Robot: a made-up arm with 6 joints.
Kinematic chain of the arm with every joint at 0, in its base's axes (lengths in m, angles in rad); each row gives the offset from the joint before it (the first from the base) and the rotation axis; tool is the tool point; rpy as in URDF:
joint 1: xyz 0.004 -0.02 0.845 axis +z
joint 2: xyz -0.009 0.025 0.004 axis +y
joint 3: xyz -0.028 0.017 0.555 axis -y
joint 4: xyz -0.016 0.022 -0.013 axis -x
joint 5: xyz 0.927 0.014 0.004 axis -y
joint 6: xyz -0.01 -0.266 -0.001 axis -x
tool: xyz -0.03 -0.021 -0.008 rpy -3.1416 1.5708 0
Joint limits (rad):
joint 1: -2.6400..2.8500
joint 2: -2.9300..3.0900
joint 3: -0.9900..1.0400
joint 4: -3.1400..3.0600
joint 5: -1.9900..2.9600
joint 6: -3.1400..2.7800
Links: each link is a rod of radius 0.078 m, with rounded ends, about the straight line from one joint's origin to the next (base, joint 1, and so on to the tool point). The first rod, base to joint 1, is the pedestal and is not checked.
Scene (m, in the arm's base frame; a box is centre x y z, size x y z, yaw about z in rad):
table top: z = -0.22
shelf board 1: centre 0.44 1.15 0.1 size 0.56 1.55 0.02 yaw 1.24
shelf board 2: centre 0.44 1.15 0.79 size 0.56 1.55 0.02 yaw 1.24
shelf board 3: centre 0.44 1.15 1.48 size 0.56 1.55 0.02 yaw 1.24
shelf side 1: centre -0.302 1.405 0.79 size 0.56 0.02 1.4 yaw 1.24
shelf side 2: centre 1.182 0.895 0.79 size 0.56 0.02 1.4 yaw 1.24
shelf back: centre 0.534 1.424 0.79 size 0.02 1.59 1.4 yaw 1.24
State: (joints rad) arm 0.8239 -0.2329 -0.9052 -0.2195 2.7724 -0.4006
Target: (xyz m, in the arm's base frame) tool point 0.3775 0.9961 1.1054
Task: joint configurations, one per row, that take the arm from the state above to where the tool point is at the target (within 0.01 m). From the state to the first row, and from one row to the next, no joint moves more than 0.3 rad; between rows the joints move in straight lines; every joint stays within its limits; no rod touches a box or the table.
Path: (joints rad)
1: 0.9697 -0.0896 -0.6692 -0.1521 2.7813 -0.4076
2: 1.1156 0.0536 -0.4332 -0.0846 2.7902 -0.4147
3: 1.2614 0.1969 -0.1971 -0.0172 2.7991 -0.4217
4: 1.4073 0.3402 0.0389 0.0503 2.8081 -0.4288

